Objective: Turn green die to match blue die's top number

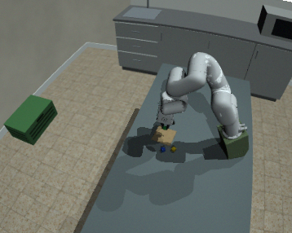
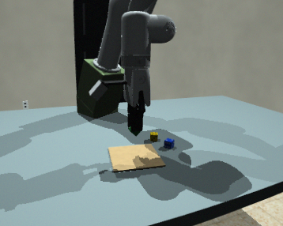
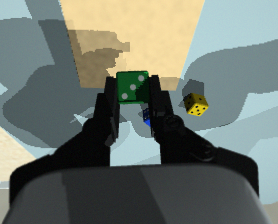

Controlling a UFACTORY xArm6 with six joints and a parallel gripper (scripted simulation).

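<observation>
My gripper is now 2 cm above the green die. Round my hand: yellow die 11 cm to the left, 10 cm below, 8 cm behind; tan mat 11 cm below; blue die 13 cm to the left, 10 cm below, 1 cm behind.
</observation>
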